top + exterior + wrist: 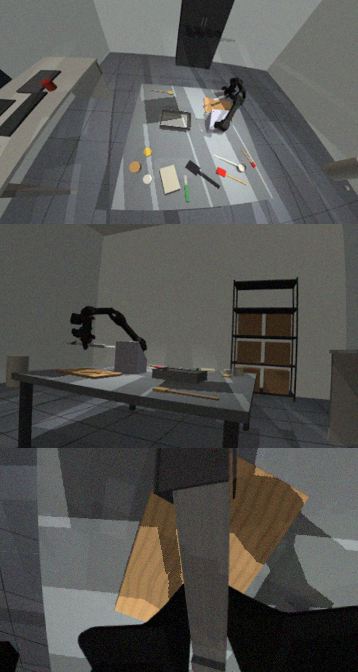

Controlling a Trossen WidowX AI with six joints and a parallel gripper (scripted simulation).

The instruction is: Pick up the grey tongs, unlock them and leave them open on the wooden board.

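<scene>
Now: gripper tip 30 mm short of the wooden board, 20 mm to the right of it and 140 mm above it. Round my gripper tip: roasting tin: 560 mm ahead, 270 mm to the left, 120 mm below; red spatula: 90 mm ahead, 790 mm to the left, 150 mm below; yellow lock piece: 30 mm above.
</scene>
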